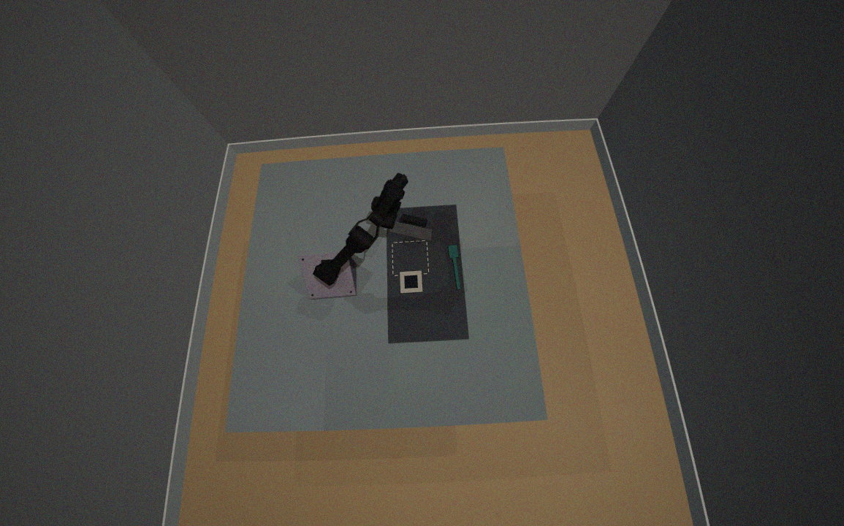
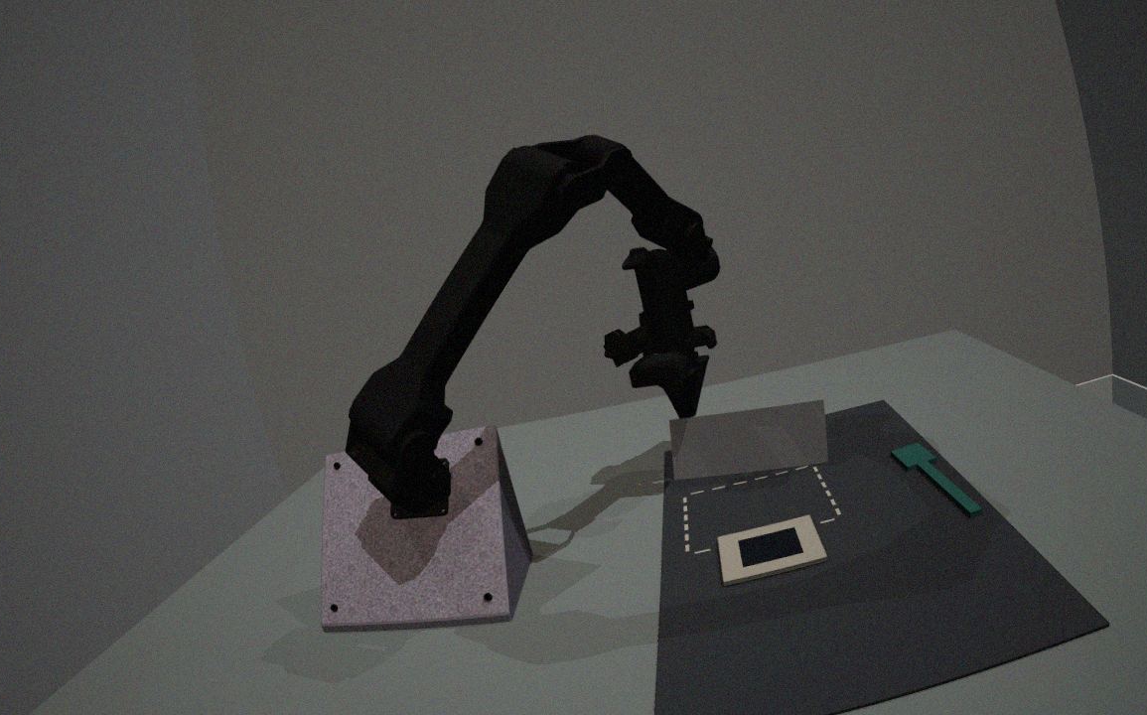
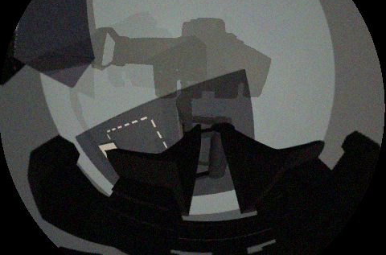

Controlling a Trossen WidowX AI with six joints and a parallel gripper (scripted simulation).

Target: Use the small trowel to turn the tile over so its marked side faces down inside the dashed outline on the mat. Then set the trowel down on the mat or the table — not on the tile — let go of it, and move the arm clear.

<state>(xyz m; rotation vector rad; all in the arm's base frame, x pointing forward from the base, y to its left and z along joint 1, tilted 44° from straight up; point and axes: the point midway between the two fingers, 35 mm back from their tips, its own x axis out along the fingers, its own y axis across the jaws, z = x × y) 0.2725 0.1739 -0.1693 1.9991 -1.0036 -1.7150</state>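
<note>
The trowel is 6 cm ahead of my gripper tip, 2 cm to the right of it and 4 cm below it. The rest, counted from my gripper tip: dark mat 13 cm ahead, 24 cm to the right, 8 cm below; then teal t-shaped piece 27 cm ahead, 22 cm to the right, 6 cm below; then tile 6 cm ahead, 30 cm to the right, 6 cm below.
</note>
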